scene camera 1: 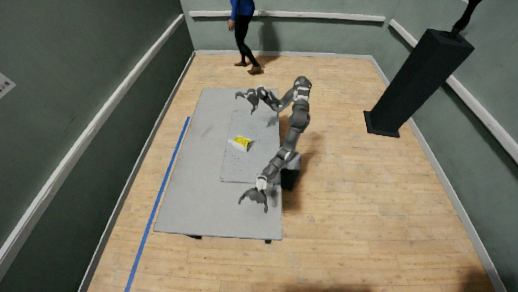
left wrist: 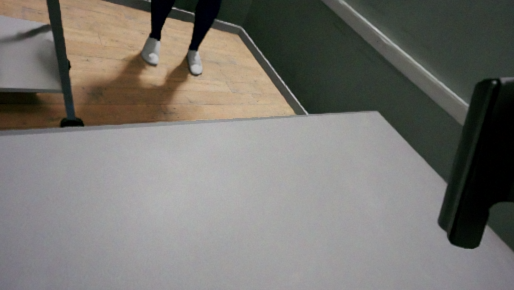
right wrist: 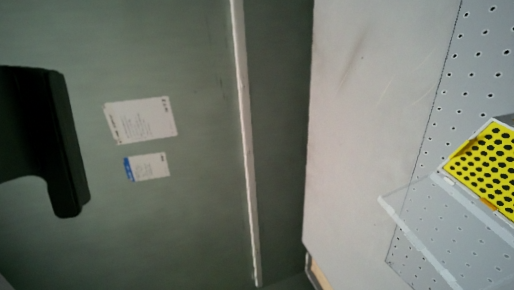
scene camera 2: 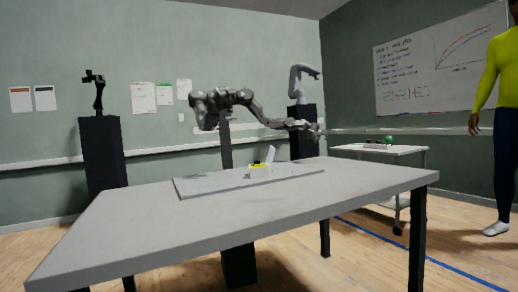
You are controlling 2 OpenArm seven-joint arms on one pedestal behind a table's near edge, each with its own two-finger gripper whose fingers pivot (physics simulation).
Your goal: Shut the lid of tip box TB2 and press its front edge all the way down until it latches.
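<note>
The tip box [scene camera 1: 242,142] [scene camera 2: 258,173] [right wrist: 487,172], white with a yellow perforated top, stands on the grey perforated board; its label cannot be read. Its clear, pale-edged lid [scene camera 2: 270,155] [right wrist: 425,220] is open, tilted up from one side of the box. In the right wrist view the box is cut off at the right edge. My right gripper [scene camera 1: 245,104] is open, above the board's upper end in scene camera 1 and apart from the box. My left gripper [scene camera 1: 253,206] is open over the table below the board, away from the box. One dark finger shows in each wrist view.
The perforated board [scene camera 1: 245,167] [scene camera 2: 210,188] lies on the grey table [scene camera 1: 195,200] [scene camera 2: 225,225] [left wrist: 225,200] [right wrist: 340,150]. A white cart [scene camera 2: 415,149] stands behind the table at the right in scene camera 2. Two people stand away from the table.
</note>
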